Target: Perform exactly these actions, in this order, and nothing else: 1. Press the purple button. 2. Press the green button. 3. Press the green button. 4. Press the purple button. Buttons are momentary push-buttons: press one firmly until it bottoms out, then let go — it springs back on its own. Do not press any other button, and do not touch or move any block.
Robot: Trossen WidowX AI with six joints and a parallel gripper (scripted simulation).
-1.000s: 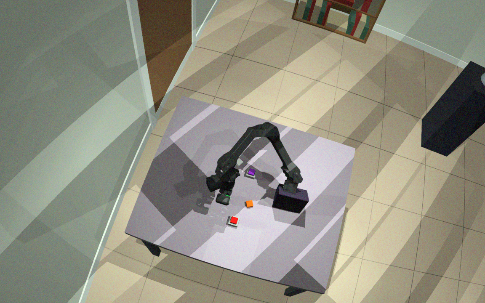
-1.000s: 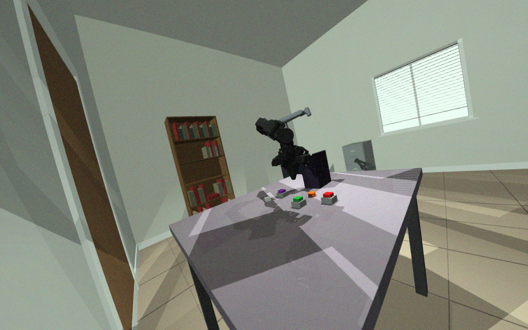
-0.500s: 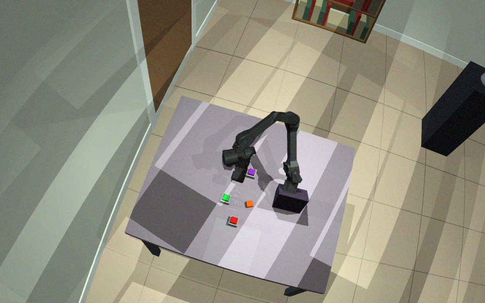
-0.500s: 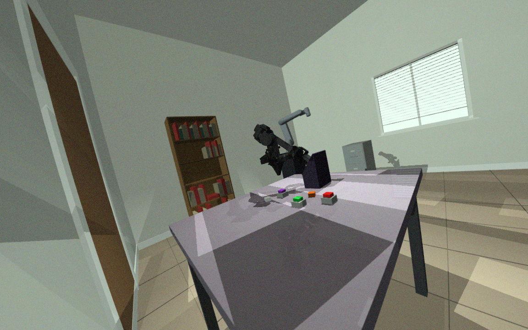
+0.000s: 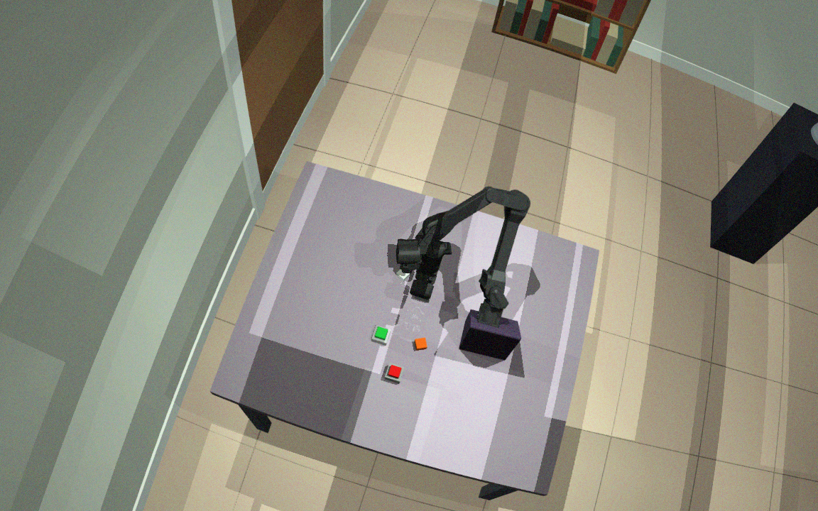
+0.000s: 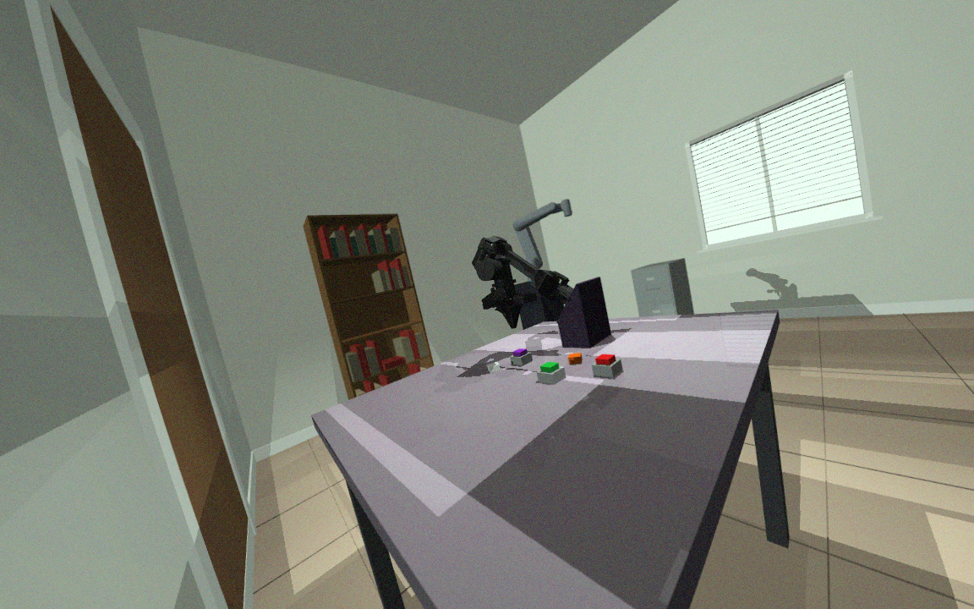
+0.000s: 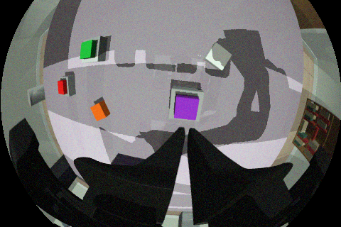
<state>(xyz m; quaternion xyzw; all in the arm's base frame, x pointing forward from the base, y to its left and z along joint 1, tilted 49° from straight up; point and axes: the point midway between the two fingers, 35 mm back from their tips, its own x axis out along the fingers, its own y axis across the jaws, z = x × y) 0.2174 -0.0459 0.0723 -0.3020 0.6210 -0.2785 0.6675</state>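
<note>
Now: gripper tip 1 cm past the purple button and 8 cm above it. The rest, counted from my gripper tip: white block 7 cm ahead, 5 cm to the right, 10 cm below; green button 8 cm ahead, 18 cm to the left, 8 cm below; orange block 5 cm behind, 17 cm to the left, 10 cm below.
</note>
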